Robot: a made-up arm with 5 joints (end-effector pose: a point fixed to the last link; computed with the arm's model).
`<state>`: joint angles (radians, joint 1 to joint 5).
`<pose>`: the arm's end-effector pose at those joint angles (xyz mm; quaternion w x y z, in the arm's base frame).
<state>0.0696 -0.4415 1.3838 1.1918 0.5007</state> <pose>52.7 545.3 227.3 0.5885 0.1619 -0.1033 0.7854</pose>
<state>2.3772 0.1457 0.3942 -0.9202 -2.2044</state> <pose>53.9 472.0 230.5 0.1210 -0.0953 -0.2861 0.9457</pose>
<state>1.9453 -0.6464 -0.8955 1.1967 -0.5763</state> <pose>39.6 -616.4 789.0 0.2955 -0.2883 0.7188 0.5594</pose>
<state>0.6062 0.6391 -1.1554 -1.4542 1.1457</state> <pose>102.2 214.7 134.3 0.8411 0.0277 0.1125 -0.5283</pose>
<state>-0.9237 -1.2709 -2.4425 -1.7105 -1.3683</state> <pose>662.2 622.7 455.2 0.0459 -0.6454 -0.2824 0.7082</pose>
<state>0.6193 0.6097 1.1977 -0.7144 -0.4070</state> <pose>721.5 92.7 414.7 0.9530 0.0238 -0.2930 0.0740</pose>
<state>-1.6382 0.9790 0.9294 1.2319 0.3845</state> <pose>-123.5 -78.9 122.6 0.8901 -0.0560 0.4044 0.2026</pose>
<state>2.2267 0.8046 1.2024 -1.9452 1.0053</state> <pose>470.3 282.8 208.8 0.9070 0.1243 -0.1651 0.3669</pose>
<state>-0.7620 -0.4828 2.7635 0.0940 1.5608</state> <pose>114.2 -403.9 1019.6 0.0470 -0.2130 0.8346 0.5059</pose>
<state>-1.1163 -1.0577 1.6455 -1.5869 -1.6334</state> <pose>-433.1 491.0 1036.6 0.2126 0.0280 0.9066 -0.3634</pose>
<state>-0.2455 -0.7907 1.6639 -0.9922 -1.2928</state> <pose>227.4 74.7 1437.4 0.3099 -0.2081 -0.9275 -0.0221</pose>
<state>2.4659 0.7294 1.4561 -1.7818 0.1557</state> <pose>759.3 302.2 471.5 0.8579 0.3758 -0.3504 -0.0079</pose>
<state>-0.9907 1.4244 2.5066 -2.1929 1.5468</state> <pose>868.4 -293.7 689.8 0.3326 0.4160 -0.6042 -0.5927</pose>
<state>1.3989 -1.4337 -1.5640 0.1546 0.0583</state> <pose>-211.4 -165.0 384.8 0.5607 0.0192 0.4662 0.6841</pose>
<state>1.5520 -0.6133 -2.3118 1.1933 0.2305</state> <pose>-422.3 -261.6 734.1 0.2191 0.3344 0.5503 0.7330</pose>
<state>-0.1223 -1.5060 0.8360 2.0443 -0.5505</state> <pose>212.8 749.0 306.9 0.5386 0.1332 -0.3091 0.7724</pose>
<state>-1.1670 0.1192 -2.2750 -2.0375 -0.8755</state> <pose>419.5 -95.4 18.0 0.2868 -0.3177 0.2776 0.8601</pose>
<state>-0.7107 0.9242 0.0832 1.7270 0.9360</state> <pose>-37.1 601.8 198.4 0.5623 0.2904 -0.0779 0.7703</pose>
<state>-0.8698 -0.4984 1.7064 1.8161 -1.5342</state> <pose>85.9 -76.5 44.4 0.9644 -0.0945 0.1511 -0.1954</pose>
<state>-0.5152 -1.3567 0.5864 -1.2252 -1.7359</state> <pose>-233.6 -459.3 868.8 0.3788 -0.4189 0.8040 0.1860</pose>
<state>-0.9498 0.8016 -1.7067 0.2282 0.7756</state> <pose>683.2 23.3 1114.1 0.4430 -0.5174 -0.7261 0.0931</pose>
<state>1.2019 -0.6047 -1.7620 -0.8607 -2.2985</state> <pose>752.4 469.5 614.4 0.8918 0.1336 -0.3623 0.2356</pose>
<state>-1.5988 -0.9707 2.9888 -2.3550 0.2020</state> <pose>316.9 704.3 296.6 0.7118 0.6039 0.1107 -0.3411</pose>
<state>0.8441 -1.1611 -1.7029 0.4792 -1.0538</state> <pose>-103.1 -318.0 440.8 0.8079 -0.2957 0.4673 0.2039</pose>
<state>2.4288 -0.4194 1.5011 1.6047 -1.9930</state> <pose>214.6 246.1 1444.3 0.0311 0.9279 0.3699 0.0340</pose>
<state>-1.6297 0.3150 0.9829 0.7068 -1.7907</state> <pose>629.0 -417.5 702.0 0.7875 -0.3633 -0.4498 -0.2132</pose>
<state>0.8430 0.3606 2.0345 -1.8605 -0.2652</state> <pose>853.4 -80.9 990.4 0.7322 -0.3543 -0.5554 0.1727</pose>
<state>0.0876 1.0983 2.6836 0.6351 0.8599</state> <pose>-146.5 -240.6 1046.2 0.0607 -0.5168 -0.6387 -0.5668</pose>
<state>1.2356 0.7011 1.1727 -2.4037 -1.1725</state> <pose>322.1 -609.2 1010.3 0.5421 -0.2714 -0.6321 -0.4826</pose>
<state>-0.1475 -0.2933 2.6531 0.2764 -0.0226</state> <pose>116.4 -196.1 282.7 0.7311 -0.2445 0.3506 0.5317</pose>
